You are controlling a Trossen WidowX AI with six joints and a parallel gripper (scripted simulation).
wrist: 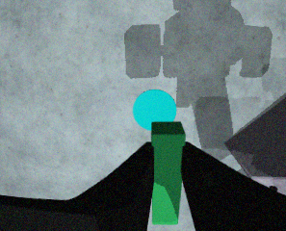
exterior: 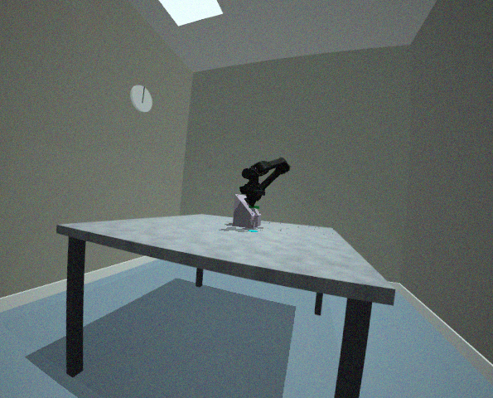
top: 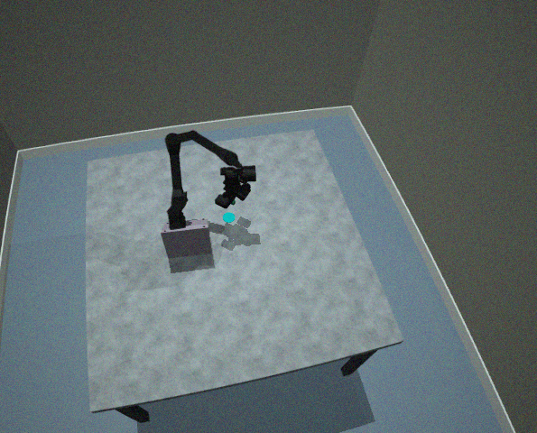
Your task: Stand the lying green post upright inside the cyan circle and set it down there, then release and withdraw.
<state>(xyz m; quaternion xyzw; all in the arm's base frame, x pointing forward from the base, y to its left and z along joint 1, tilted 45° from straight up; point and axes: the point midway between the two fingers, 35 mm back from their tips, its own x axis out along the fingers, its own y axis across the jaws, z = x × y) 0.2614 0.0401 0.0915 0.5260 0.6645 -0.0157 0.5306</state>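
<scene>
My gripper tip is 1 cm past the cyan circle, 2 cm to the right of it and 15 cm above it. From my gripper tip the other things lie so: green post (1 cm behind, 1 cm to the left).
</scene>
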